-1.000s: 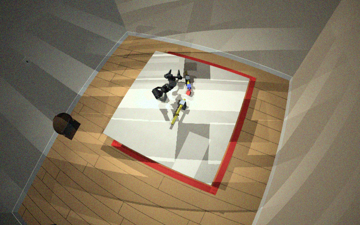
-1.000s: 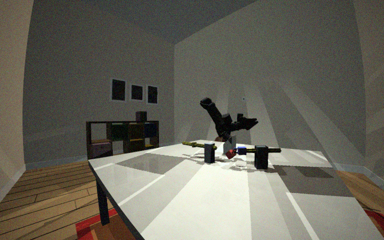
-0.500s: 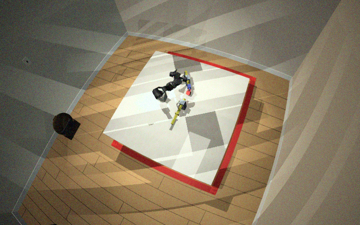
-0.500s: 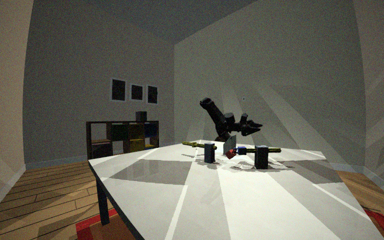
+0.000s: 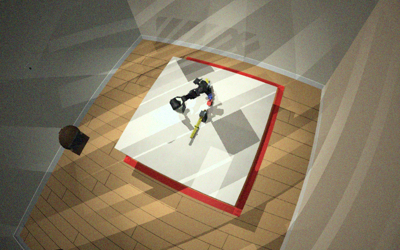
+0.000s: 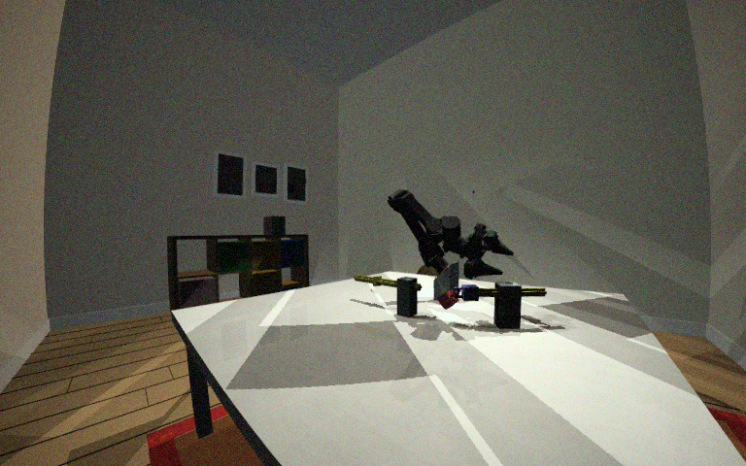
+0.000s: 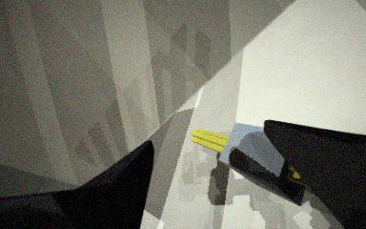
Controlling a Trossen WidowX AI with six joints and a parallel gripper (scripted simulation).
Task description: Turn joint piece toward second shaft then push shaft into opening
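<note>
The red square joint piece is 9 cm ahead of my gripper tip, 15 cm to the right of it and 11 cm below it.
</note>
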